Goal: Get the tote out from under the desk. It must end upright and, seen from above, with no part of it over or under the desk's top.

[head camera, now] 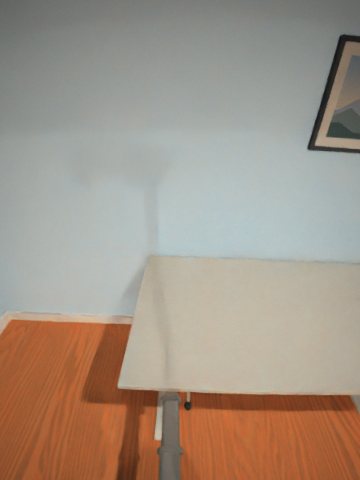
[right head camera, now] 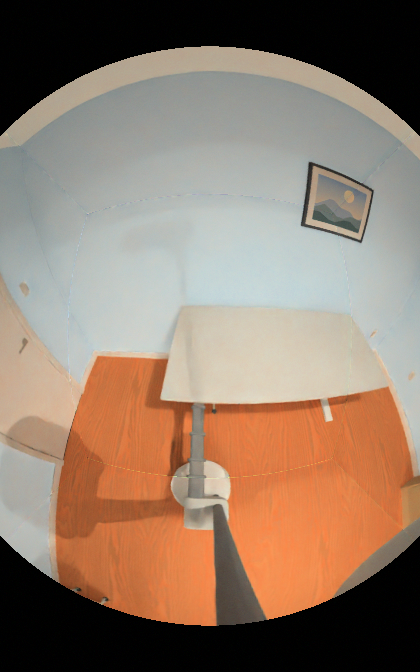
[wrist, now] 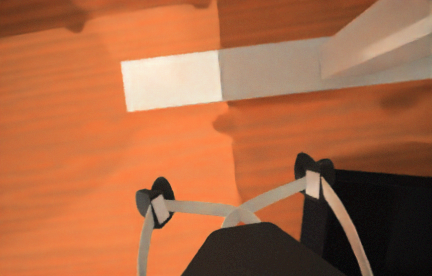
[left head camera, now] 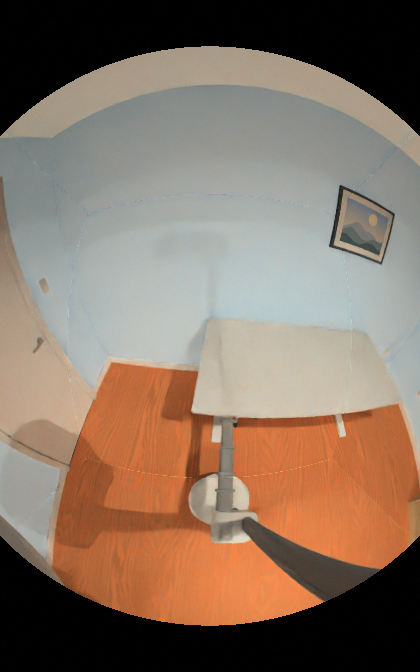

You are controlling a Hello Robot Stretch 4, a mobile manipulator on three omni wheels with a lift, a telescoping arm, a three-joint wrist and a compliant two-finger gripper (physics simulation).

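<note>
The black tote shows in part at the lower right of the wrist view, in the shade under the desk. Its far part is cut off by the view's edge, and it does not show in the head views. The desk has a pale rectangular top. My gripper is open and empty, its two dark fingertips wide apart above the floor. The right fingertip appears beside the tote's near corner; contact cannot be told. In the head camera view one fingertip shows just in front of the desk's front edge.
The desk's white left foot runs across the upper wrist view, with its leg at the right. My arm reaches to the desk's front edge. A tan box stands at the far right.
</note>
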